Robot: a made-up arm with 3 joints. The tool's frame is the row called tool.
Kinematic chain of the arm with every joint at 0, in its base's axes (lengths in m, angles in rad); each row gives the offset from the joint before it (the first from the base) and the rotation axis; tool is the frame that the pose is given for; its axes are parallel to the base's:
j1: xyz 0 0 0.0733 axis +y
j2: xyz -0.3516 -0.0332 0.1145 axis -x
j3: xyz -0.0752 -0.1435 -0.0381 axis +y
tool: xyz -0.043 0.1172 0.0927
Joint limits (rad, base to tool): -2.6..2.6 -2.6..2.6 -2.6..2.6
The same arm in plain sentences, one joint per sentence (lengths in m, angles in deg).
The arm has three revolute joints in a row. What follows holds with every joint at zero, and every direction is one of the base frame's.
The first joint lies 0.0733 m along +z from the base frame's origin and turns about +y, from -148.97 to 148.97 deg.
The second joint lies 0.3516 m along -x and 0.0332 m along -y and 0.1145 m along +z from the first joint and turns about -x, from -148.97 to 148.97 deg.
The third joint lies 0.0752 m along -x and 0.1435 m along -y and 0.0381 m along -z from the second joint and turns about +y, from -148.97 to 148.97 deg.
The tool frame, which is the frame that the pose is given for, lies 0.043 m along -x and 0.1172 m along +y and 0.0927 m along +z from the third joint; its axes are parallel to the base frame's.

